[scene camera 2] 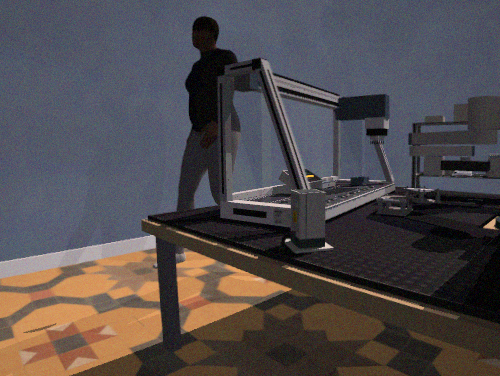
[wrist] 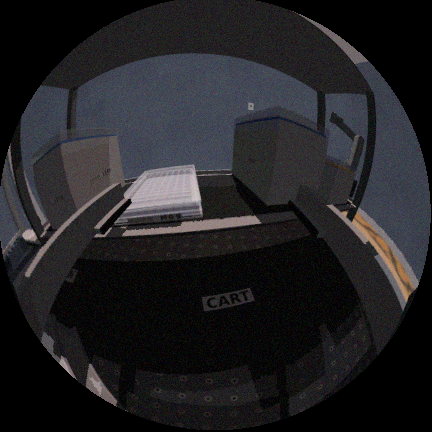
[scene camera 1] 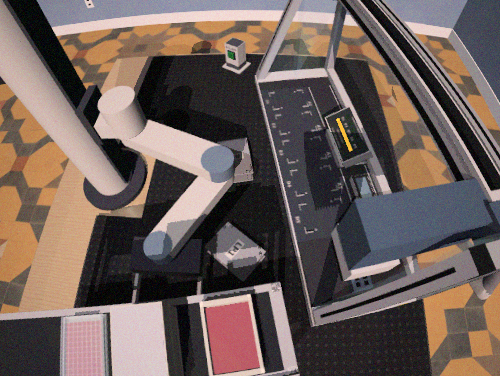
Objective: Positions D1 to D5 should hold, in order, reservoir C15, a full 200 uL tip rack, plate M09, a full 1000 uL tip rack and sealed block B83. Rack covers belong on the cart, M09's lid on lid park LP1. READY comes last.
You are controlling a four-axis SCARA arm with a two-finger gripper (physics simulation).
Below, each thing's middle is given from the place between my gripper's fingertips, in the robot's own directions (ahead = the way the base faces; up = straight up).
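The green-screen device (scene camera 2: 312, 206) is 1110 mm to the left of my hand, 90 mm ahead of it and 60 mm below it. As for the reservoir (scene camera 1: 230, 331), that's 240 mm above my hand, 190 mm ahead and 20 mm to the right. And you'll find the CART label (wrist: 232, 298) 120 mm below my hand, 30 mm behind it and 30 mm to the left of it.
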